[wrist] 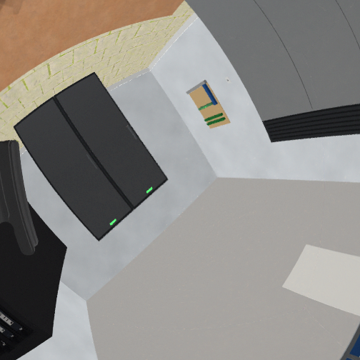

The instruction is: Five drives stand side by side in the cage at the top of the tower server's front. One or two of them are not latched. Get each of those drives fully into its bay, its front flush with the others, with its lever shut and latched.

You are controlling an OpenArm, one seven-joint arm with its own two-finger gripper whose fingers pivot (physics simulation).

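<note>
The black tower server [42, 280] stands at the lower left of the wrist view, cut off by the left edge. At the bottom left corner, parts of several drive fronts [9, 318] with silver and dark details show at a slant. The rest of the cage is out of view, and which levers are shut cannot be told. One dark curved finger [19, 210] of my gripper shows at the left edge, in front of the tower in the picture. My other finger does not show. My gripper is open, and no drive shows at the visible finger.
Two tall black cabinets [70, 170] [112, 140] with green lights stand by the wall. A board [212, 110] with blue and green strips hangs on the pale wall. A large grey unit [295, 55] with black slats is at the upper right. A blue gridded thing [354, 347] shows at the lower right.
</note>
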